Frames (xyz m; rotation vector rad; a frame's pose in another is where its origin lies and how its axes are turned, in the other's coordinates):
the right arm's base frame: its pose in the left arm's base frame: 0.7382 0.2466 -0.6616 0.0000 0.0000 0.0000
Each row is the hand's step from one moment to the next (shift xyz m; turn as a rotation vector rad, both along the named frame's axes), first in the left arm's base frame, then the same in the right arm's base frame.
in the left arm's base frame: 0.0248 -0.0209 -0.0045 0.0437 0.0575 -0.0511
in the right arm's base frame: 0.0248 -0.0209 -0.0045 0.0437 0.0575 -0.0511
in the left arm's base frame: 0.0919 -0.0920 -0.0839 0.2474 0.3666 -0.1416
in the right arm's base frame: 0.0919 -0.0920 -0.0839 0.2474 0.3666 -0.1416
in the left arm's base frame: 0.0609 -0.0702 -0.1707 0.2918 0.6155 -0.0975
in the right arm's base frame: 0.0609 -0.0702 -0.1707 0.2918 0.6155 -0.0975
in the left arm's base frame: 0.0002 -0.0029 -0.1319 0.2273 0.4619 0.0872
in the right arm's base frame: 0.0002 -0.0029 -0.1319 0.2273 0.4619 0.0872
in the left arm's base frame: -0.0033 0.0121 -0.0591 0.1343 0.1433 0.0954
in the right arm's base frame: -0.0033 0.0121 -0.0591 0.1343 0.1433 0.0954
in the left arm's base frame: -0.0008 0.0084 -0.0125 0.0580 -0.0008 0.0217
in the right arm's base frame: -0.0008 0.0084 -0.0125 0.0580 -0.0008 0.0217
